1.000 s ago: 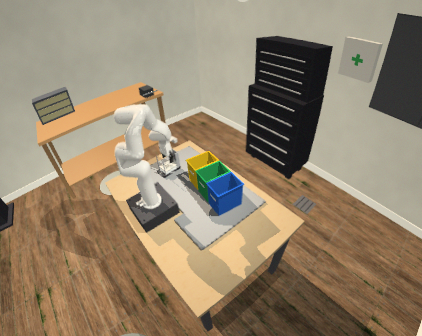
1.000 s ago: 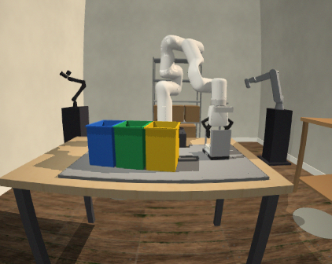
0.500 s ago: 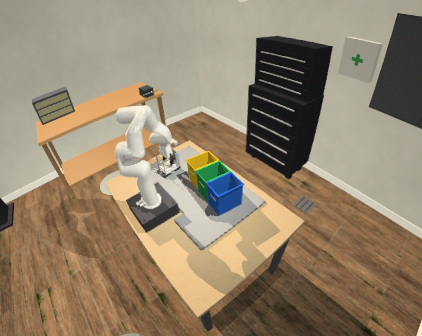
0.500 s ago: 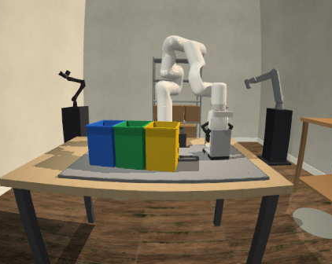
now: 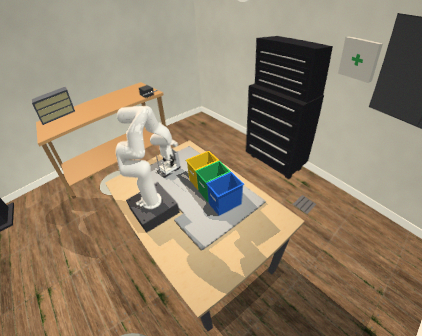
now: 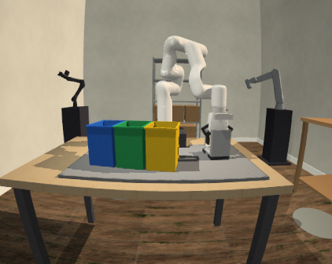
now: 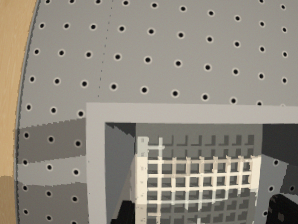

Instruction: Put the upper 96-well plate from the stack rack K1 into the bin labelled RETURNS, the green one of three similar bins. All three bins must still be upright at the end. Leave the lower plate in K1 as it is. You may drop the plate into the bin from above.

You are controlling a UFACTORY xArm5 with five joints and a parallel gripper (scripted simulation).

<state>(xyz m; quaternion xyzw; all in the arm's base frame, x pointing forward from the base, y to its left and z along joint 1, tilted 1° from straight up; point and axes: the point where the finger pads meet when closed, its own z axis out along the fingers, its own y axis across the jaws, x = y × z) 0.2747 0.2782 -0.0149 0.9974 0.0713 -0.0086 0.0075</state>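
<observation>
My hand is 30 mm above the white 96-well plate. Also, from my hand: yellow bin: 130 mm ahead, 260 mm to the right, 20 mm above; green bin: 120 mm ahead, 390 mm to the right, 20 mm above; blue bin: 110 mm ahead, 520 mm to the right, 20 mm above.
</observation>
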